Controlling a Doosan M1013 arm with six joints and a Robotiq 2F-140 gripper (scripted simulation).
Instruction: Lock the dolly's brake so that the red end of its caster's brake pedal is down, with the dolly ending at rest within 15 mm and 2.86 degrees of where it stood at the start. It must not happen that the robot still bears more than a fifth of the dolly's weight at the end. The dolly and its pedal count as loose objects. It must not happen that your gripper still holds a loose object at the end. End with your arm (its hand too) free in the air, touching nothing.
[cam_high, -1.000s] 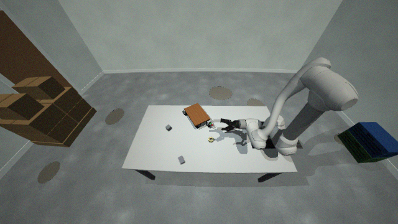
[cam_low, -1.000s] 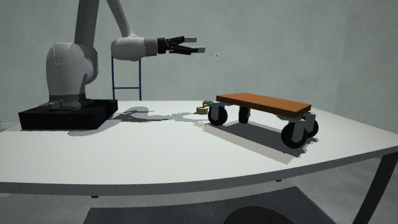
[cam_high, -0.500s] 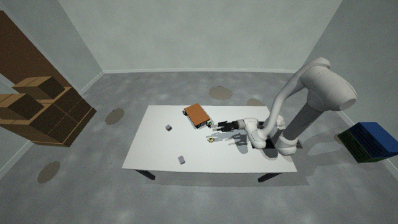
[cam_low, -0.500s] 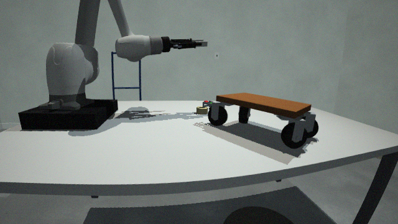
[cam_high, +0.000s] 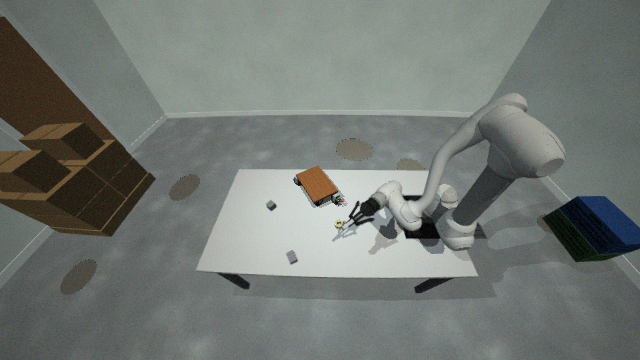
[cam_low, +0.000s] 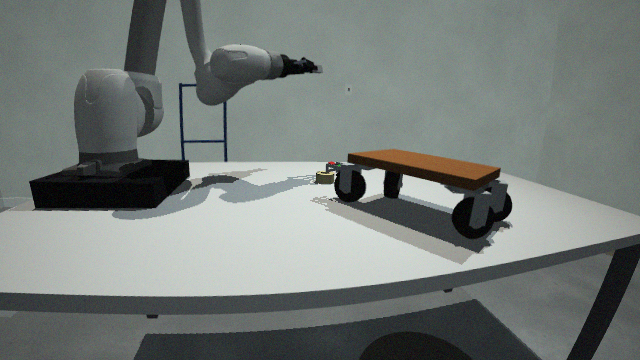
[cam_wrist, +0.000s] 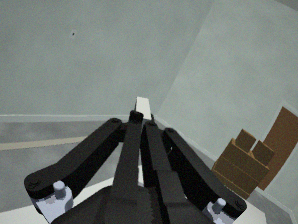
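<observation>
My gripper is now 35 cm to the left of the brake pedal, 29 cm above it and 2 cm short of it.
</observation>
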